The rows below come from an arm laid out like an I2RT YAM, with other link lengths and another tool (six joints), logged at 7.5 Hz.
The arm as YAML. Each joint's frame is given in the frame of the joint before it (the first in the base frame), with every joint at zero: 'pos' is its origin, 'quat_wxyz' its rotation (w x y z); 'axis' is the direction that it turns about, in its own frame. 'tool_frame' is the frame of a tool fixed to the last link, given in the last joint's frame.
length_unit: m
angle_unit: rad
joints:
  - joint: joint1
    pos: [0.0, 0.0, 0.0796]
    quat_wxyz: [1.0, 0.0, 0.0, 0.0]
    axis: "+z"
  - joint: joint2
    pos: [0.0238, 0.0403, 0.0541]
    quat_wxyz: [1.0, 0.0, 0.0, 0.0]
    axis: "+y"
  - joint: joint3
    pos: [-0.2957, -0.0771, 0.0]
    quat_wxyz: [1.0, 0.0, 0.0, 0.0]
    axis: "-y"
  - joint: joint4
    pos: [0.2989, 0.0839, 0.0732]
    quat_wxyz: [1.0, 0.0, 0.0, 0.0]
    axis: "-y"
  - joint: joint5
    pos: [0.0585, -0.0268, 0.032]
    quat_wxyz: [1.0, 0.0, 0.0, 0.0]
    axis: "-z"
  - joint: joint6
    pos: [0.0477, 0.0, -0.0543]
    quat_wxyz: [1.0, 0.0, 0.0, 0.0]
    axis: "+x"
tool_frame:
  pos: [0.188, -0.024, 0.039]
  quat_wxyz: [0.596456, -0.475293, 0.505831, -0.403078]
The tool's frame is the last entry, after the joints.
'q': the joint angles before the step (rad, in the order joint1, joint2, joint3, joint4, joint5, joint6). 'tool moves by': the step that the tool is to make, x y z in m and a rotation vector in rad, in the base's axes. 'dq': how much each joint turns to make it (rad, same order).
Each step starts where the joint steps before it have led.
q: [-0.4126, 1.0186, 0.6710, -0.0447, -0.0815, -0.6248]
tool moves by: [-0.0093, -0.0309, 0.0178, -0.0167, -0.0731, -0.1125]
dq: [-0.0271, -0.0140, -0.0177, 0.0791, 0.0749, 0.0437]
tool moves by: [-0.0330, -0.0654, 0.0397, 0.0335, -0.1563, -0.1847]
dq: [-0.1400, -0.0266, 0.0039, 0.0894, 0.0168, 0.1133]
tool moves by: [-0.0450, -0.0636, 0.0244, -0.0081, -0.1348, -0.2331]
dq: [-0.0975, 0.0132, -0.0164, 0.1368, 0.1240, 0.0914]
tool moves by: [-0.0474, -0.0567, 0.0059, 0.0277, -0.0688, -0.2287]
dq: [-0.0835, 0.0574, 0.0314, 0.0435, 0.1395, 0.0792]
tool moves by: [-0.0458, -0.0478, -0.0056, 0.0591, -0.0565, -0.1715]
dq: [-0.1051, 0.0649, 0.0480, -0.0145, 0.0591, 0.0913]
